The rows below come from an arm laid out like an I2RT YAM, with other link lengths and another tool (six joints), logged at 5 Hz.
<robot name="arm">
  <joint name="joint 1" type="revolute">
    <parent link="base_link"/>
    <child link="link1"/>
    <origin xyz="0 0 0.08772" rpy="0 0 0"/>
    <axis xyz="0 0 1"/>
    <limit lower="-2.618" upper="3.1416"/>
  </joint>
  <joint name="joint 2" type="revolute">
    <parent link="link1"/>
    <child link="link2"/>
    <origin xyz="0.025 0.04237 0.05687" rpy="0 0 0"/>
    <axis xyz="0 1 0"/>
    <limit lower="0" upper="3.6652"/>
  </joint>
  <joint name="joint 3" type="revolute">
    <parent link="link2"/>
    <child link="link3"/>
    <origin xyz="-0.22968 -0.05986 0" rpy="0 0 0"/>
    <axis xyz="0 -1 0"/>
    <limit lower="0" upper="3.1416"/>
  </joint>
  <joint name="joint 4" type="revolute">
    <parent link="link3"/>
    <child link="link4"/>
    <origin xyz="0.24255 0.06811 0.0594" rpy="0 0 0"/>
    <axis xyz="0 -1 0"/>
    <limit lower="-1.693" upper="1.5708"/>
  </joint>
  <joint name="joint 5" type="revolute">
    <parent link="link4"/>
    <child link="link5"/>
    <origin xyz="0.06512 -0.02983 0.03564" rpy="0 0 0"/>
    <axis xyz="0 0 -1"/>
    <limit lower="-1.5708" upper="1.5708"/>
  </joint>
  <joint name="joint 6" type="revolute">
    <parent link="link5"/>
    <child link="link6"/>
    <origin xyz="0.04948 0 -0.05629" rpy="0 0 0"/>
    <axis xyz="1 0 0"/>
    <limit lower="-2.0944" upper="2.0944"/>
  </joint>
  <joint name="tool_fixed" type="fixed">
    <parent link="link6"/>
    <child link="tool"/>
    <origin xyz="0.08 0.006 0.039" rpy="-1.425 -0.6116 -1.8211"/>
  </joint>
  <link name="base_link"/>
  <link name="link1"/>
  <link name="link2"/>
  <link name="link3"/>
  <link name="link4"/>
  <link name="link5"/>
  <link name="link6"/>
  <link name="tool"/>
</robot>
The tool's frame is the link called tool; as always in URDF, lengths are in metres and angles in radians.
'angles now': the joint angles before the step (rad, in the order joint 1, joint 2, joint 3, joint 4, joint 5, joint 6). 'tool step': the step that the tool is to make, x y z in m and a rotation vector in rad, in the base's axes. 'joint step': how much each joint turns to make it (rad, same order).
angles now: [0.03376, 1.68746, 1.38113, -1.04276, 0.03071, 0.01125]
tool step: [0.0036, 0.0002, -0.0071, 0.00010, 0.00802, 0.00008]
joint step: [0.00010, 0.02441, 0.00071, 0.01568, -0.00036, 0.00010]
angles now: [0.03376, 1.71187, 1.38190, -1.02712, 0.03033, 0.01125]
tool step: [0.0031, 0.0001, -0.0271, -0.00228, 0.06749, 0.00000]
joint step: [-0.00001, 0.08172, 0.00039, 0.01379, 0.00000, -0.00001]
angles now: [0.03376, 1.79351, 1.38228, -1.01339, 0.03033, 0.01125]
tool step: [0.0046, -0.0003, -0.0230, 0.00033, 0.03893, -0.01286]
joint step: [0.00016, 0.07037, -0.00009, 0.03116, 0.00001, 0.01313]
